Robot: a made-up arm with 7 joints.
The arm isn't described. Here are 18 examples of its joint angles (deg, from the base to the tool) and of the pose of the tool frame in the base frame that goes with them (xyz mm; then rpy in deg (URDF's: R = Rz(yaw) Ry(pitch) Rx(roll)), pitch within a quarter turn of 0, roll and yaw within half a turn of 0).
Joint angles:
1: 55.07 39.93 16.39 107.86 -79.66 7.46 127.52
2: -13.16 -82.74 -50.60 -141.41 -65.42 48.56 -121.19
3: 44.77 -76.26 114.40 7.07 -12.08 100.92 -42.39
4: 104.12 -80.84 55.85 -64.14 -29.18 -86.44 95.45
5: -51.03 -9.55 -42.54 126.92 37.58 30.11 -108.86
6: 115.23 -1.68 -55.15 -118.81 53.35 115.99 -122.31
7: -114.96 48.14 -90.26 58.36 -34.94 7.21 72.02
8: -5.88 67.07 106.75 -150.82 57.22 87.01 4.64
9: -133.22 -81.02 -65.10 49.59 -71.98 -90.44 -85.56
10: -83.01 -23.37 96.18 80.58 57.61 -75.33 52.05
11: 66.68 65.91 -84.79 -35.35 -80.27 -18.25 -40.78
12: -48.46 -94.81 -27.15 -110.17 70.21 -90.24 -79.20
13: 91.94 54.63 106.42 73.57 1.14 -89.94 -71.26
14: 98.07 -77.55 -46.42 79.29 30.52 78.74 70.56
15: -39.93 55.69 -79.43 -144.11 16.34 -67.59 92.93
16: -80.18 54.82 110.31 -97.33 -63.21 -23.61 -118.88
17: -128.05 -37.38 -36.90 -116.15 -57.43 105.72 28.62
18: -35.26 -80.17 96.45 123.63 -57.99 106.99 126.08
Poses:
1: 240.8 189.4 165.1 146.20 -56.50 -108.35
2: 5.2 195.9 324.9 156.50 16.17 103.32
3: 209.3 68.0 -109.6 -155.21 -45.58 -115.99
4: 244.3 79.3 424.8 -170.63 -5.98 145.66
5: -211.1 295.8 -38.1 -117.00 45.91 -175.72
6: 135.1 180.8 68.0 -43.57 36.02 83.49
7: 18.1 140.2 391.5 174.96 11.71 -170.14
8: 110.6 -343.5 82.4 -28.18 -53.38 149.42
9: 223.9 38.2 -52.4 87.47 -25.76 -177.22
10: -135.5 114.8 -157.7 4.19 24.21 -56.88
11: 72.8 -84.8 -350.4 19.46 -42.35 75.87
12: 334.3 -128.2 102.8 77.90 13.20 167.98
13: 107.2 -121.5 202.0 80.55 40.22 -74.95
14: -176.2 53.6 -94.9 -122.11 -16.48 -22.44
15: -381.8 -234.8 -208.3 -99.59 -60.27 -53.44
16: 166.7 -419.1 -93.5 40.88 -65.07 -125.47
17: -6.1 108.9 114.8 58.01 8.40 177.25
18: -4.6 -81.5 -356.1 -65.48 -32.37 -81.64
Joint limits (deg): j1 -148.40..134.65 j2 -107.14..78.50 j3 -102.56..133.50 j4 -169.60..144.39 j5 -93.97..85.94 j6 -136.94..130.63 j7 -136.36..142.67
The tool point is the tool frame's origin. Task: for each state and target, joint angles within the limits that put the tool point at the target. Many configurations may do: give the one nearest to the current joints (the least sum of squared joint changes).
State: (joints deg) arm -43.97 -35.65 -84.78 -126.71 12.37 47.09 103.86
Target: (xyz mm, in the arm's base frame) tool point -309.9 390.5 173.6
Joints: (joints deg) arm -46.53 -33.63 -93.91 -127.53 27.61 19.63 114.20
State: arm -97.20 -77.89 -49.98 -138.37 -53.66 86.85 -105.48
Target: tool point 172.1 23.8 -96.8
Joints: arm -106.22 -98.24 -31.89 -125.91 -50.11 104.01 -88.03
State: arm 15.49 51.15 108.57 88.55 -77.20 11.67 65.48
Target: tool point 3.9 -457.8 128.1
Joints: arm 22.22 22.44 128.46 85.37 -79.00 16.12 57.96
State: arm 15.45 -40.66 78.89 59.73 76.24 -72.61 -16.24
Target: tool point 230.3 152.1 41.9
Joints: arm 10.90 -37.72 77.51 51.62 68.71 -78.04 -13.25
